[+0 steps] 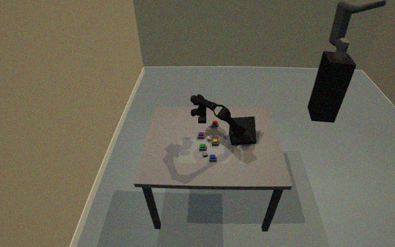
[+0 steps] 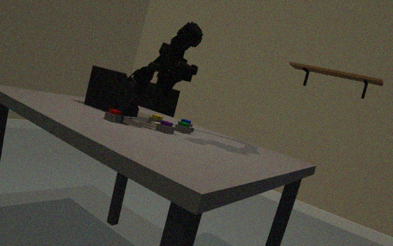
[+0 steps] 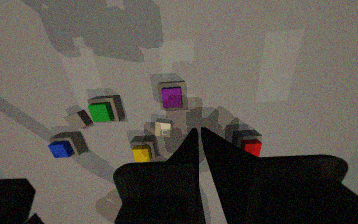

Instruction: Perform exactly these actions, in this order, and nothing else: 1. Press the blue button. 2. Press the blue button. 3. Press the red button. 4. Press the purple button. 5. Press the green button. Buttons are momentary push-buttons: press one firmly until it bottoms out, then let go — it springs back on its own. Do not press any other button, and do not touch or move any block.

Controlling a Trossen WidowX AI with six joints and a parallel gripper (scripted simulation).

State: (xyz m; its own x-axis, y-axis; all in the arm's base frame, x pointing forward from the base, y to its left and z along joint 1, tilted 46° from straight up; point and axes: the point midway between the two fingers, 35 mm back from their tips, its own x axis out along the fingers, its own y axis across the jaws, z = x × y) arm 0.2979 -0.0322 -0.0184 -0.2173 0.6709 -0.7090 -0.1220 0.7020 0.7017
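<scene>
Right now the purple button is 10 mm ahead of my gripper tip, 30 mm to the left of it and 100 mm below it. Round my gripper tip: yellow button 110 mm behind, 90 mm to the left, 100 mm below; red button 90 mm behind, 130 mm to the right, 100 mm below; white block 60 mm behind, 50 mm to the left, 120 mm below.
</scene>
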